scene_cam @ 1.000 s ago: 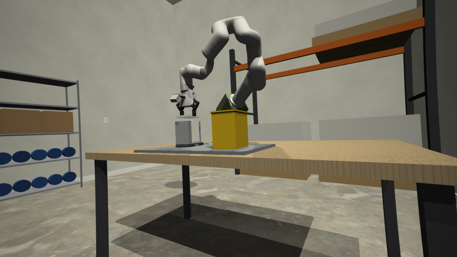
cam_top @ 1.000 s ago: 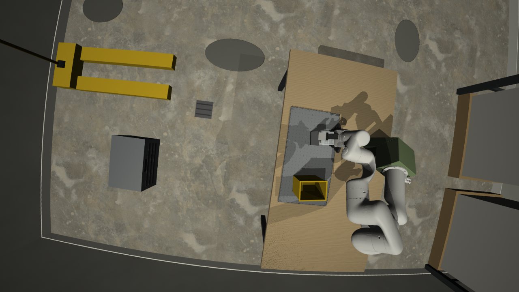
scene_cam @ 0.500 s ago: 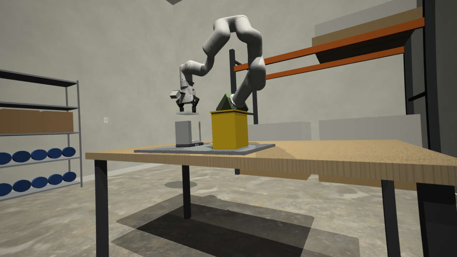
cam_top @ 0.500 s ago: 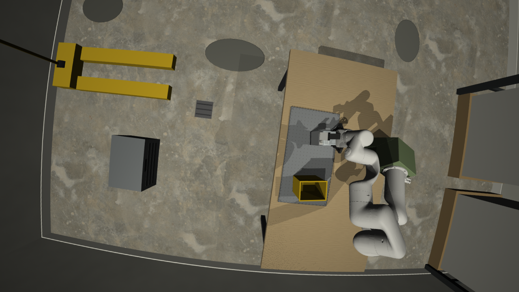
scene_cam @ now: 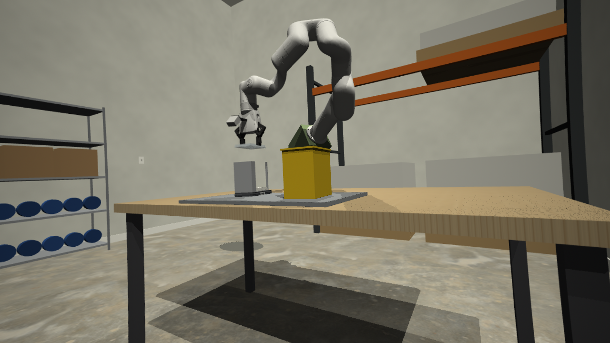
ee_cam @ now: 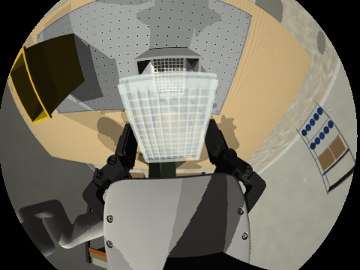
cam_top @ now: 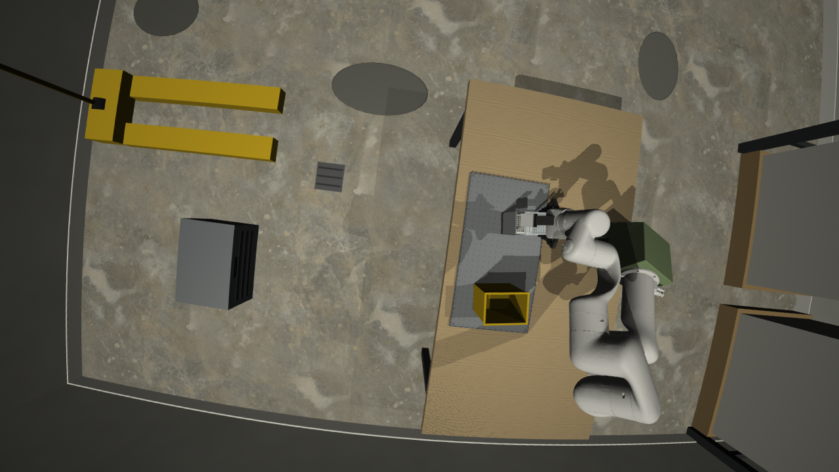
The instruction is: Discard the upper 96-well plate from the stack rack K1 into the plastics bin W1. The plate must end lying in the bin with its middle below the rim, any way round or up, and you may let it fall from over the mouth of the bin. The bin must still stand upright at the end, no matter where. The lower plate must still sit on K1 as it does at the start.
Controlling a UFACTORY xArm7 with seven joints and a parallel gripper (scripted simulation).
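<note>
The yellow plastics bin W1 lies 1 cm behind my hand, 35 cm to the left of it and 15 cm below it.
</note>
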